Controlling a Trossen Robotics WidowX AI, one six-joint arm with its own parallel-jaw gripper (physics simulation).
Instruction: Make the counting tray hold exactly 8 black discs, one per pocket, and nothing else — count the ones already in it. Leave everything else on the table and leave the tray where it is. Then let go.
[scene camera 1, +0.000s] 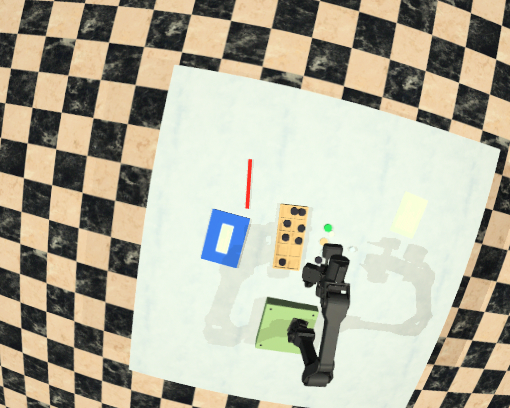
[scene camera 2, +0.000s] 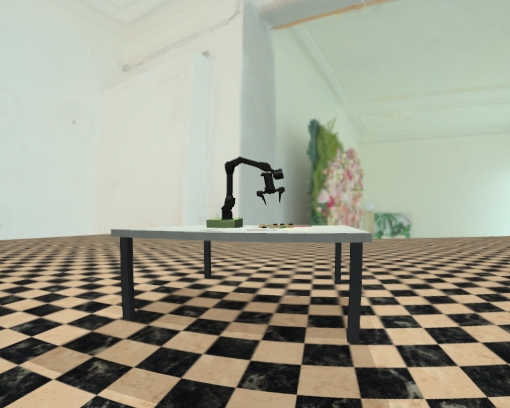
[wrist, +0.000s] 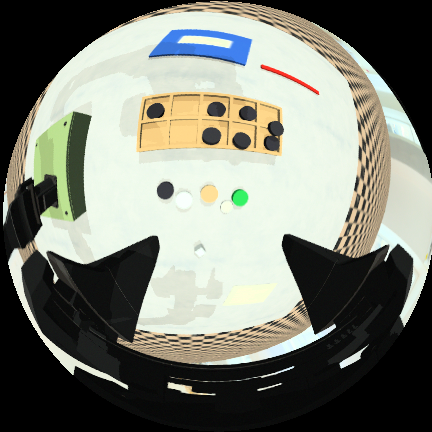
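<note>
The wooden counting tray (scene camera 1: 293, 263) (wrist: 183, 132) has two rows of five pockets. In the wrist view the upper row has black discs in its first, third and fourth pockets; the lower row has them in its third, fourth and fifth. Another black disc (wrist: 275, 128) sits at the right end across the divider between the two end pockets, close against the lower end disc (wrist: 271, 143). Both left lower pockets and the second upper one are empty. A loose black disc (scene camera 1: 318, 260) (wrist: 165, 190) lies beside the tray. My gripper (scene camera 2: 273, 203) (wrist: 221, 241) is open and empty, high above the table.
Near the loose black disc lie a white disc (wrist: 183, 200), a tan disc (wrist: 209, 193), a small cream disc (wrist: 226, 206), a green disc (wrist: 240, 197) and a small white block (wrist: 200, 250). Beyond the tray are a blue frame (wrist: 162, 50) and red stick (wrist: 290, 77). A yellow sheet (scene camera 1: 409, 215) lies right.
</note>
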